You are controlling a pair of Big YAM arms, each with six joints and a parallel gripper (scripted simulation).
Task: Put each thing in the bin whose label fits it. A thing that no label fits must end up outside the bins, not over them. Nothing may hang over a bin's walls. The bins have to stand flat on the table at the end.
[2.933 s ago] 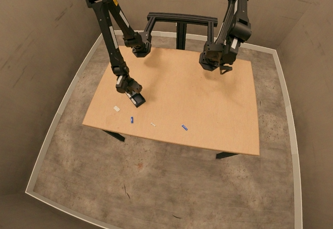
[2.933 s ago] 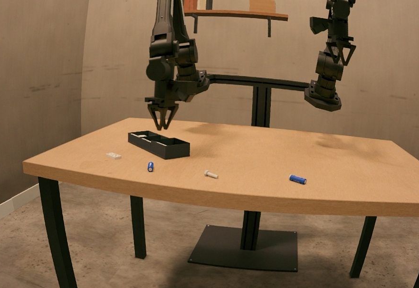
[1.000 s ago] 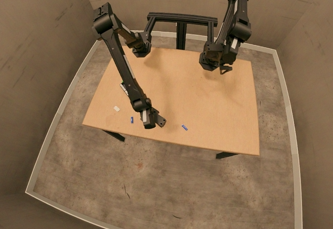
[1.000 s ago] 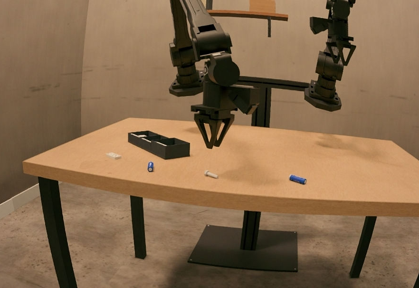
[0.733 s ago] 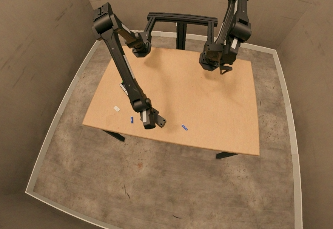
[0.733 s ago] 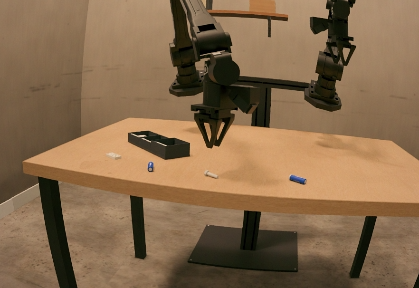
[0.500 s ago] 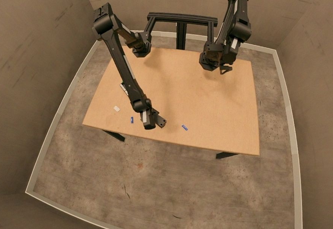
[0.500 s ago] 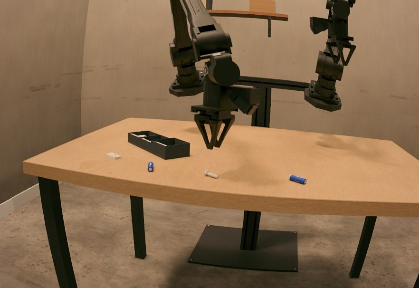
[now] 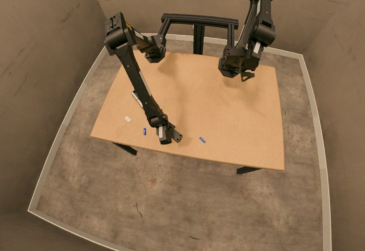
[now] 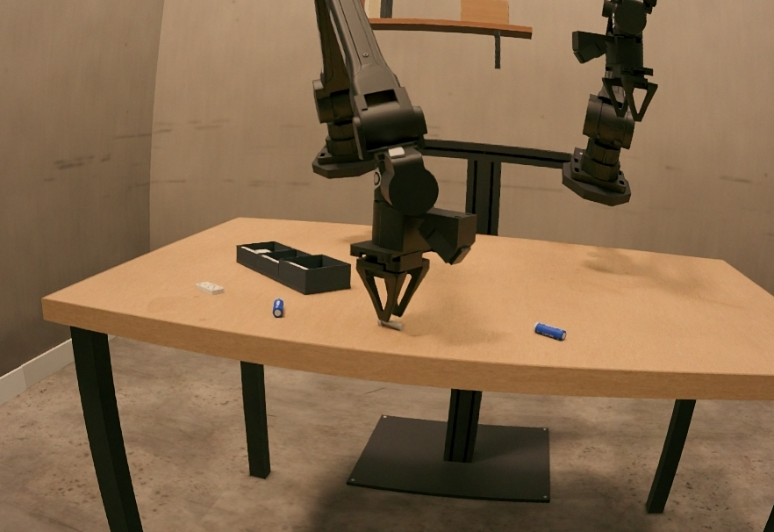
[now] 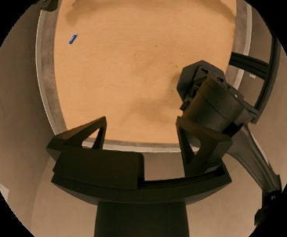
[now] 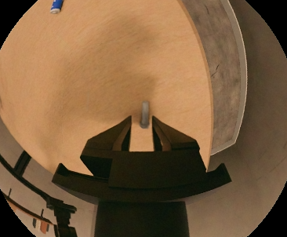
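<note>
Now: right hand 10 mm above the white bolt. From my right hand the other things lie so: eraser: 310 mm to the right, 250 mm behind; black bin tray: 240 mm to the right, 190 mm behind; flat white block: 300 mm to the right, 40 mm behind, 10 mm below.
</note>
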